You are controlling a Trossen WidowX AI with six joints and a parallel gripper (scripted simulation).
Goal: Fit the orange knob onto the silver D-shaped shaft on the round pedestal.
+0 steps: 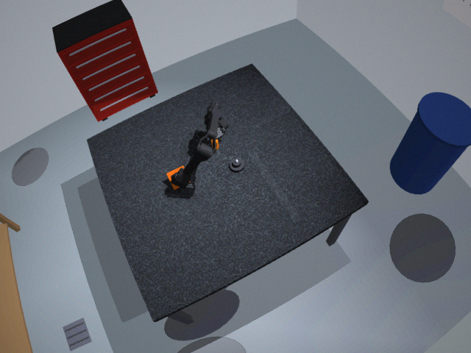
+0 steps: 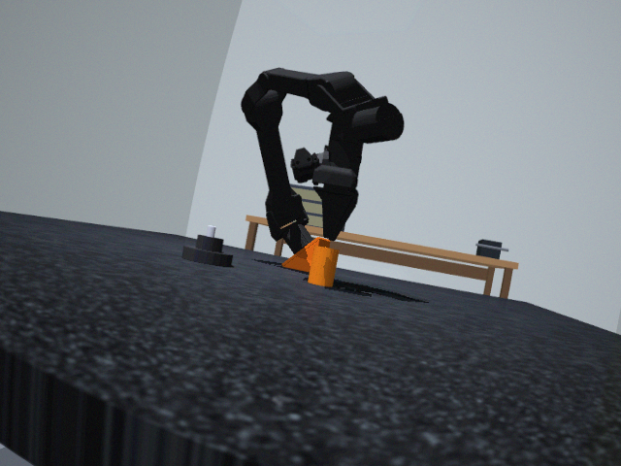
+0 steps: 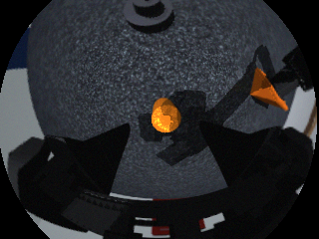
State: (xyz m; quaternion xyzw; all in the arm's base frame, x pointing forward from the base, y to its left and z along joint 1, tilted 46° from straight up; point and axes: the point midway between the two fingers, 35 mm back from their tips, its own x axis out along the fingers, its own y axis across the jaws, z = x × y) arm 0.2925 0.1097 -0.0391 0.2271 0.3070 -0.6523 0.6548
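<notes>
Now: the orange knob 30 mm below my gripper tip. Round my gripper tip: round black pedestal: 40 mm ahead, 190 mm to the right, 40 mm below.
</notes>
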